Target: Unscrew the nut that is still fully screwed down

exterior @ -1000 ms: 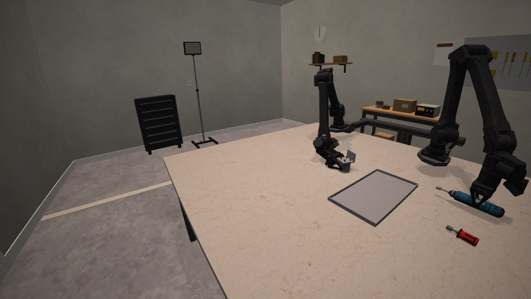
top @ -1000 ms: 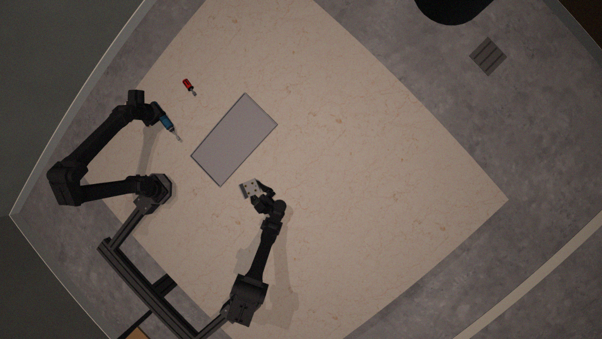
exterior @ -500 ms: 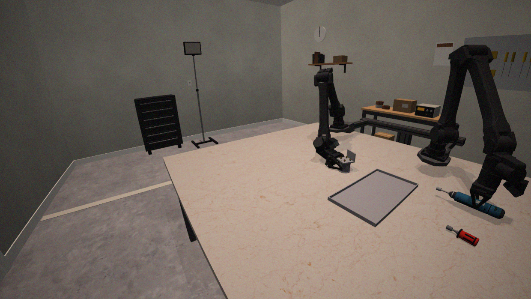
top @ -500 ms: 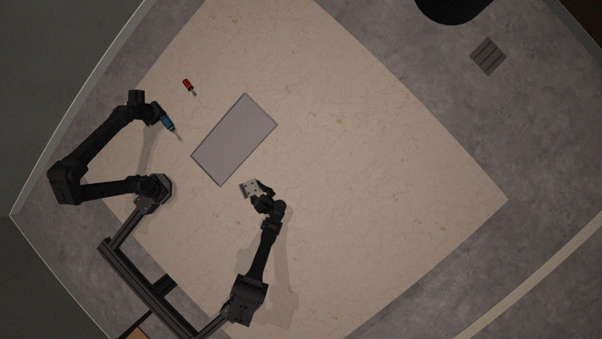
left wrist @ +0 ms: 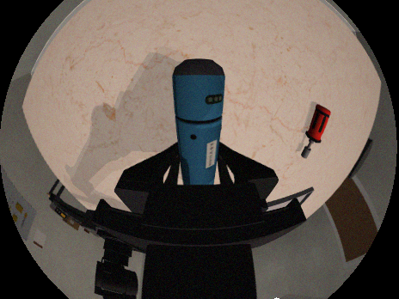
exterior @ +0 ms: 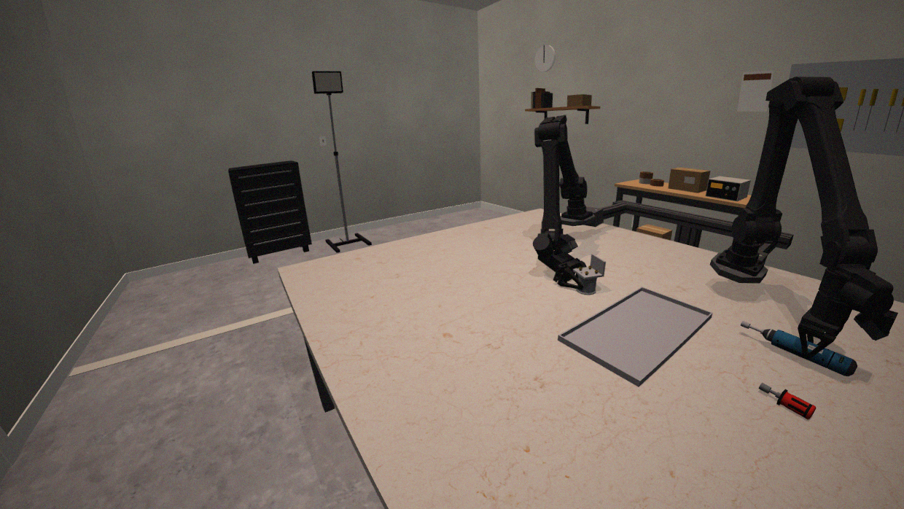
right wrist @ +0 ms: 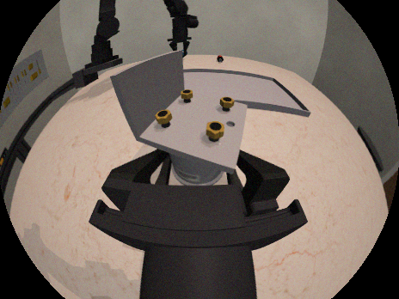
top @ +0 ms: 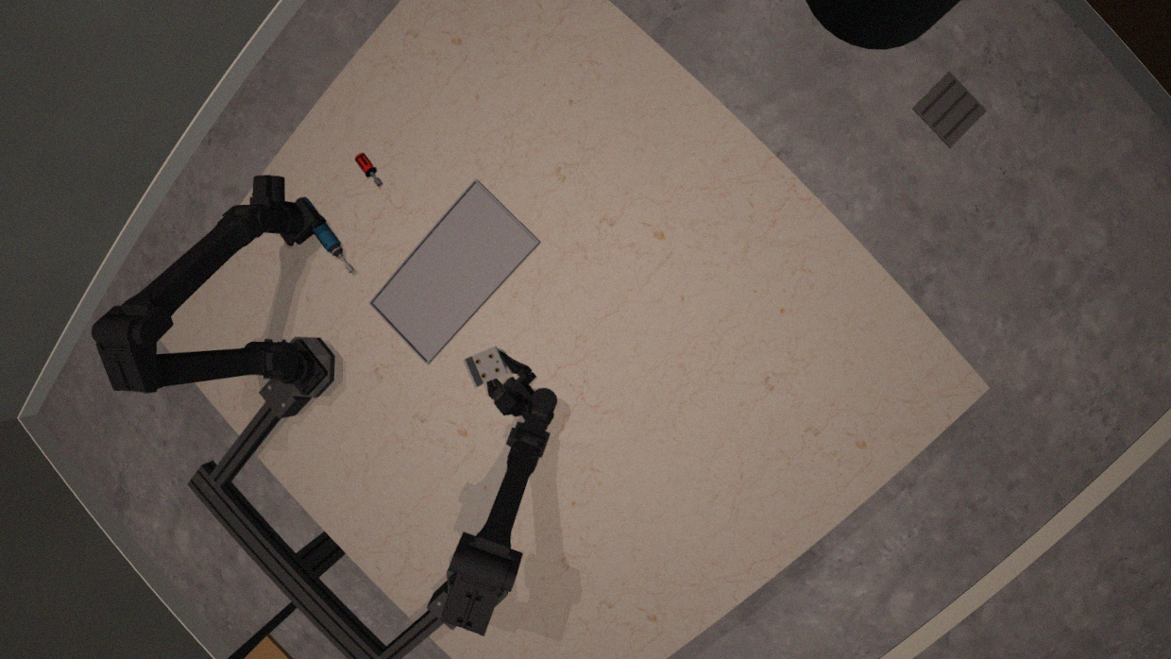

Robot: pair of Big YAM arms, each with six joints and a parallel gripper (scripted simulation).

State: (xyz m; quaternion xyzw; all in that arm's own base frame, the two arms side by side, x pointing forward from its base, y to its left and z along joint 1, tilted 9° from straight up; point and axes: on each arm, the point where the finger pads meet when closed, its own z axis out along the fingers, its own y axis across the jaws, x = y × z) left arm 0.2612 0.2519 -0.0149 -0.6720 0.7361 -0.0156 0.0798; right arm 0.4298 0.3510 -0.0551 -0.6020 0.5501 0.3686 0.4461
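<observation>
Right now my right hand is 10 mm below the joint module. From my right hand the other things lie so: flat grey tray: 50 mm ahead, 240 mm to the left, 20 mm below; then red-handled screwdriver: 50 mm ahead, 580 mm to the left, 10 mm below; then grey bracket: 50 mm above.
</observation>
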